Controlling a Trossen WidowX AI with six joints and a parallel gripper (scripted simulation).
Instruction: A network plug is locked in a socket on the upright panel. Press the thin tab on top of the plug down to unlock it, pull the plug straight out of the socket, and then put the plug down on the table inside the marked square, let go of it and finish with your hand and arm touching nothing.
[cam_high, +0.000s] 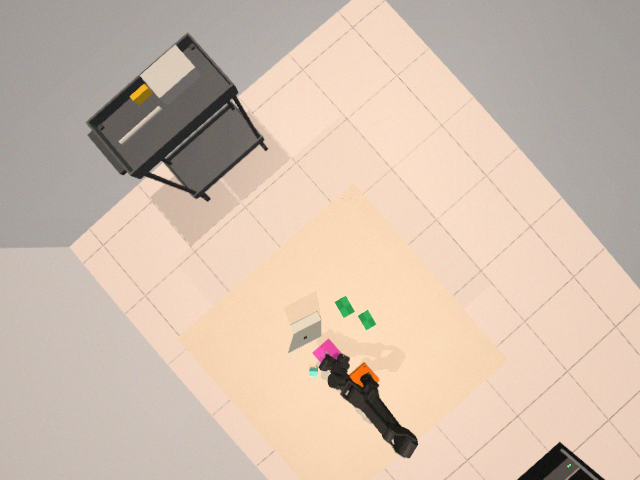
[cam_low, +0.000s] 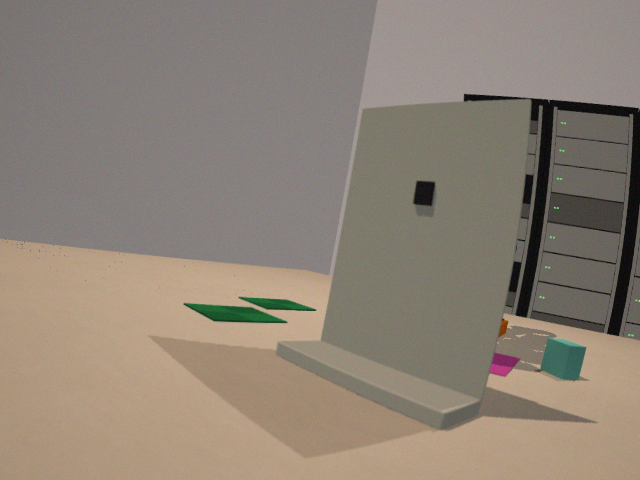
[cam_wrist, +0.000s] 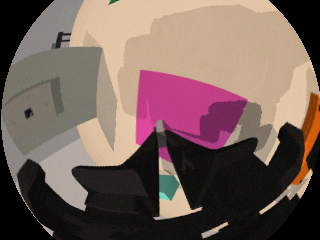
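My gripper tip is 1 cm past the magenta marked square and 2 cm above it. Round my gripper tip: grey upright panel: 18 cm ahead, 1 cm to the left, 8 cm above.
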